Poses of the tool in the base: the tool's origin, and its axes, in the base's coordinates. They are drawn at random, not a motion.
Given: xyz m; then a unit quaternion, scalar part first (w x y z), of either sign.
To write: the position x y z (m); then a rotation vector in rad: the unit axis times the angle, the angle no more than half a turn. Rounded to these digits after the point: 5 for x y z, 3 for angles.
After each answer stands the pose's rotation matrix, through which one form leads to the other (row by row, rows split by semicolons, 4 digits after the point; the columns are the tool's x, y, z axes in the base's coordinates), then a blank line. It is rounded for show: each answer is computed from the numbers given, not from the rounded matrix.
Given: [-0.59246 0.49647 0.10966 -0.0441 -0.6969 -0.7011 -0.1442]
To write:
[-0.59246 0.49647 0.10966 2.130 2.143 0.441]
-0.0247 0.9645 0.2628; 0.9900 -0.0130 0.1407; 0.1392 0.2637 -0.9545

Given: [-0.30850 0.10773 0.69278 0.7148 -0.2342 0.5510 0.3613]
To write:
[-0.30850 0.10773 0.69278 -0.519 1.220 0.800]
0.1317 -0.7747 0.6185; 0.2584 0.6292 0.7330; -0.9570 0.0633 0.2830

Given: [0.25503 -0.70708 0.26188 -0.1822 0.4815 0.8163 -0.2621]
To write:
[0.25503 -0.70708 0.26188 -1.359 -2.304 0.740]
-0.4700 0.6905 -0.5498; 0.8815 0.3990 -0.2524; 0.0451 -0.6033 -0.7962

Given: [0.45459 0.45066 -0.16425 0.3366 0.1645 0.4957 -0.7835]
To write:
[0.45459 0.45066 -0.16425 0.429 1.292 -2.043]
-0.7193 0.6906 0.0759; -0.3644 -0.2819 -0.8875; -0.5915 -0.6661 0.4544

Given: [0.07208 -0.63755 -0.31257 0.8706 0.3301 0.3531 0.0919]
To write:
[0.07208 -0.63755 -0.31257 0.690 0.738 0.192]
0.7338 0.0731 0.6755; 0.3931 0.7652 -0.5099; -0.5541 0.6396 0.5327

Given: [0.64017 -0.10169 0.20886 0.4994 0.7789 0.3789 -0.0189]
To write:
[0.64017 -0.10169 0.20886 1.884 0.917 -0.046]
0.7122 0.6091 0.3490; 0.5714 -0.2141 -0.7923; -0.4079 0.7636 -0.5005

